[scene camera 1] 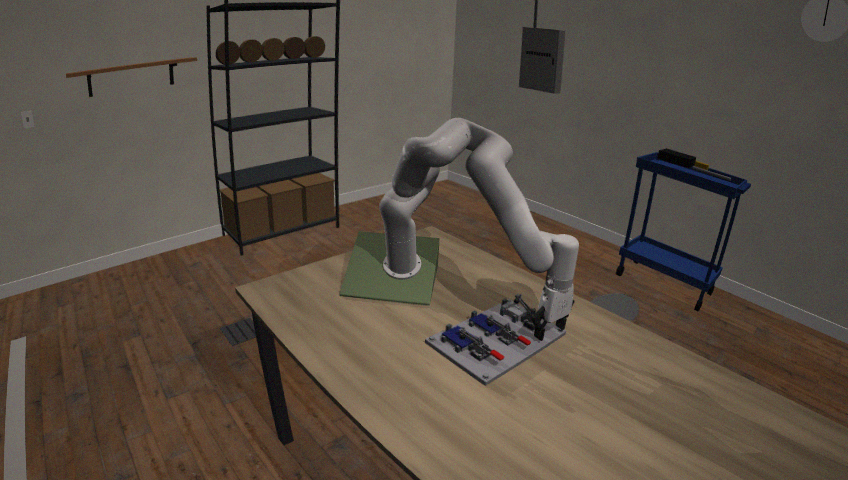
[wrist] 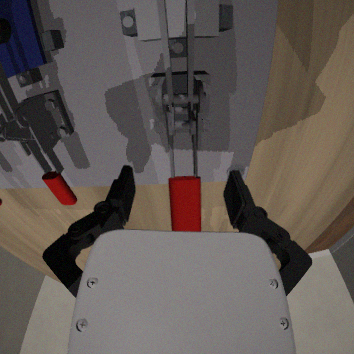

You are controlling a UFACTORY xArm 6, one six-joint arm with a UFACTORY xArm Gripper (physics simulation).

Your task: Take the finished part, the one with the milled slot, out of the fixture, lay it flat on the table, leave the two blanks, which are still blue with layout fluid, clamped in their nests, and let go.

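Places are measured from the arm's base along level axes (x ahead, y left, z up), in centimetres.
Pixels of known places: gripper, fingertip midpoint: [scene camera 1: 549, 332]; arm's base, origin of the base link: [scene camera 1: 402, 265].
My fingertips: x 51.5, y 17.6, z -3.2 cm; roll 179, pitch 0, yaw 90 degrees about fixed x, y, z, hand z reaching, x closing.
Note:
Ahead of a thing's pixels: the offset from my fingertips to its middle. "*": to the spot under its first point. Level surfaces: height alone.
The finished part @[dz +0.3, dx -14.2, dy -1.2 cm] [scene camera 1: 510, 309] [wrist: 147, 22], light grey, sits in its nest on the grey fixture plate @[dz -2.1, dx -8.7, dy -11.7 cm] [scene camera 1: 514, 355] [wrist: 90, 60], partly out of the wrist view. The bars of its toggle clamp @[* dz +3.3, dx -7.8, dy -0.5 cm] [wrist: 182, 102] reach over it. The clamp's red handle @[dz +4.9, dx -2.6, dy +0.0 cm] [wrist: 185, 205] lies between the fingers of my gripper [scene camera 1: 550, 328] [wrist: 180, 179], which is open, with a gap on either side. One blue blank @[dz +0.0, dx -12.2, dy -23.2 cm] [scene camera 1: 457, 337] and another blue blank @[dz -0.2, dx -13.9, dy -12.3 cm] [scene camera 1: 484, 323] [wrist: 22, 40] sit in their nests under clamps. The milled slot cannot be made out clearly.
Two more red handles @[* dz +2.7, dx +1.7, dy -22.3 cm] [scene camera 1: 496, 355] @[* dz +2.4, dx +0.7, dy -11.3 cm] [scene camera 1: 524, 340] point toward the plate's front edge; one red handle @[* dz +2.3, dx -0.4, dy -10.2 cm] [wrist: 60, 189] shows left of the fingers. The wooden table @[dz -2.8 cm] [scene camera 1: 595, 416] [wrist: 280, 160] surrounds the plate. The arm's base stands on a green mat [scene camera 1: 363, 279]. A blue cart [scene camera 1: 690, 177] stands beyond the table.

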